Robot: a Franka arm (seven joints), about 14 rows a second.
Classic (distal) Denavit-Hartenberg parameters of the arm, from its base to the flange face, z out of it. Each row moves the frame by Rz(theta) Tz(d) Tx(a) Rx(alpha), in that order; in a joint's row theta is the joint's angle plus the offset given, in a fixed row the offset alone. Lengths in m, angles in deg.
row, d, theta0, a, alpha
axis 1, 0.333, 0, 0, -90
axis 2, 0, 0, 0, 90
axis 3, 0.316, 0, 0.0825, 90
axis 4, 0, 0, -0.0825, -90
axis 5, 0.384, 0, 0, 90
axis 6, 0, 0, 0.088, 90
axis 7, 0.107, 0, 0, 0
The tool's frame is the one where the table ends.
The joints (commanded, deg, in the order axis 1, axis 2, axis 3, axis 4, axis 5, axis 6, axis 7), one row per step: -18.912, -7.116, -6.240, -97.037, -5.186, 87.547, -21.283; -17.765, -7.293, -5.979, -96.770, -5.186, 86.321, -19.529; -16.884, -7.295, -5.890, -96.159, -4.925, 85.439, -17.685; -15.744, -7.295, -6.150, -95.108, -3.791, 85.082, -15.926; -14.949, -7.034, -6.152, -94.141, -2.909, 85.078, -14.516; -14.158, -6.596, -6.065, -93.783, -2.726, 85.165, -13.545; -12.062, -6.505, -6.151, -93.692, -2.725, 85.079, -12.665; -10.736, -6.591, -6.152, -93.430, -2.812, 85.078, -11.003
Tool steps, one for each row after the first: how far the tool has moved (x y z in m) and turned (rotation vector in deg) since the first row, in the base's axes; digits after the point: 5 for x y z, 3 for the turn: 0.00253, 0.01246, 0.00201, 0.174, 0.625, -0.439; 0.00492, 0.02120, 0.00570, 0.362, 0.684, -1.375; 0.00847, 0.03025, 0.01351, 1.068, -0.458, -2.242; 0.01332, 0.03780, 0.01896, 1.544, -1.459, -2.824; 0.01886, 0.04472, 0.01813, 1.613, -1.533, -2.908; 0.02537, 0.06138, 0.01792, 1.616, -1.455, -1.782; 0.02863, 0.07244, 0.02080, 1.366, -1.810, -2.116
